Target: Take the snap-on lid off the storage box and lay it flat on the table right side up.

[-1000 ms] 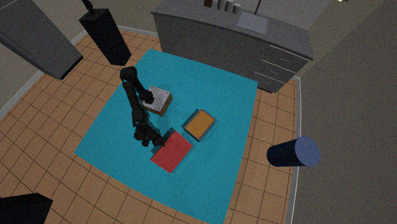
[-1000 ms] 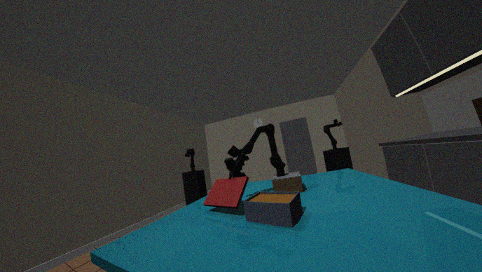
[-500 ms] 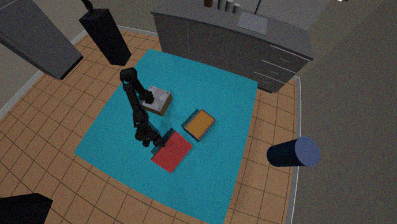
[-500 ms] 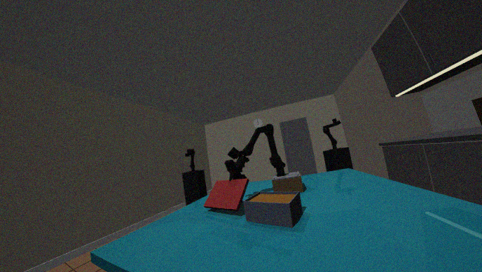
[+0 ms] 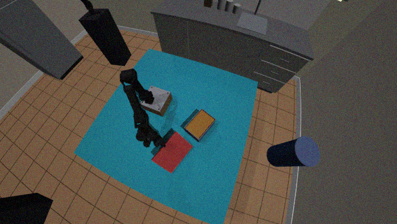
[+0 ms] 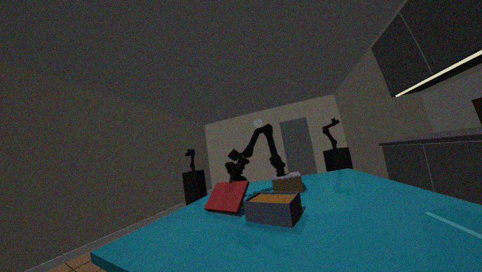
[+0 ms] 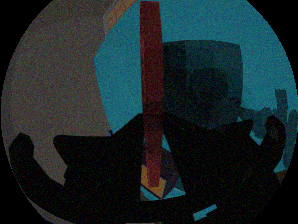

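Now: gripper tip 60 mm short of the red lid, 30 mm to the left of it and 50 mm above it. The rest, counted from my gripper tip: dark storage box 210 mm ahead, 220 mm to the left, 90 mm below.
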